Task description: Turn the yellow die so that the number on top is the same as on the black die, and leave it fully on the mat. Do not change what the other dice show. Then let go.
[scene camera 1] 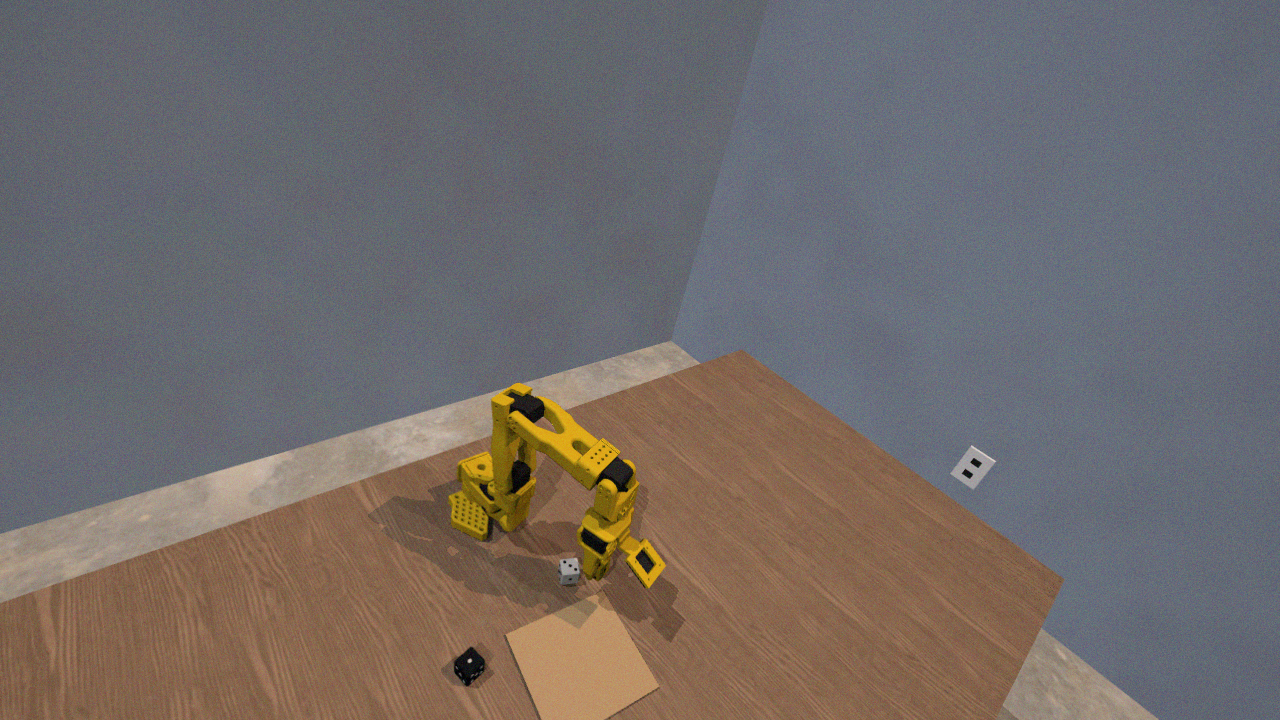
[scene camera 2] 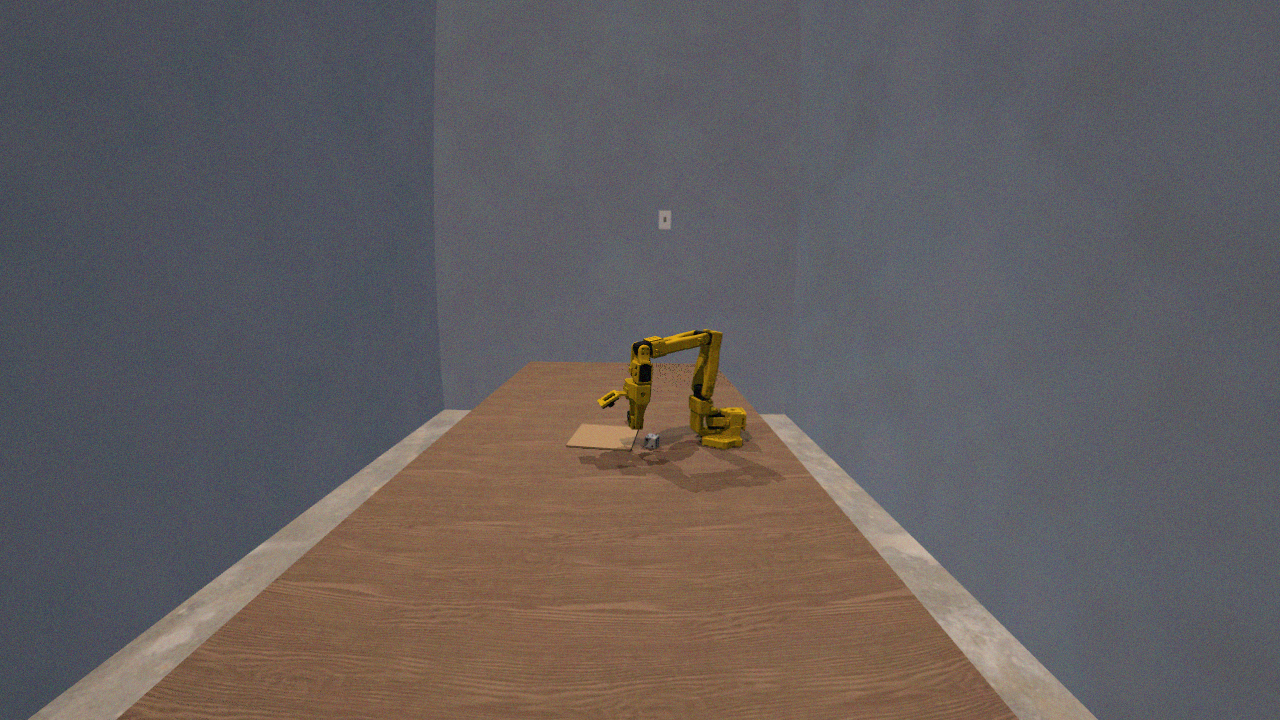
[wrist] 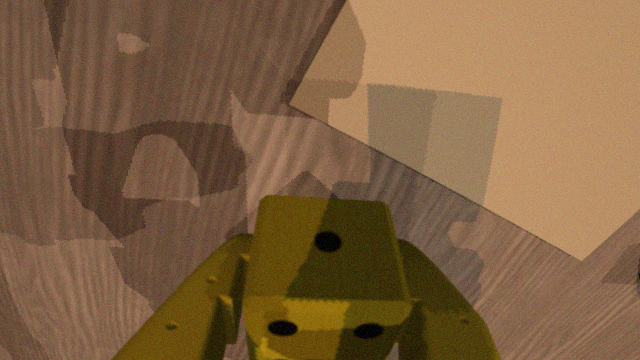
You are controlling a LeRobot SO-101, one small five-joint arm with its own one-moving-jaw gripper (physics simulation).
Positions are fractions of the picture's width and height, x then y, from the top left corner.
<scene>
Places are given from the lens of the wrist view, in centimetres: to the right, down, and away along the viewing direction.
tan mat (wrist: 0.82, 0.32): 6, -2, 11
yellow die (wrist: 0.50, 0.75): 0, 1, 5
The marked spots on the yellow die and the tan mat are 9 cm apart.
</scene>
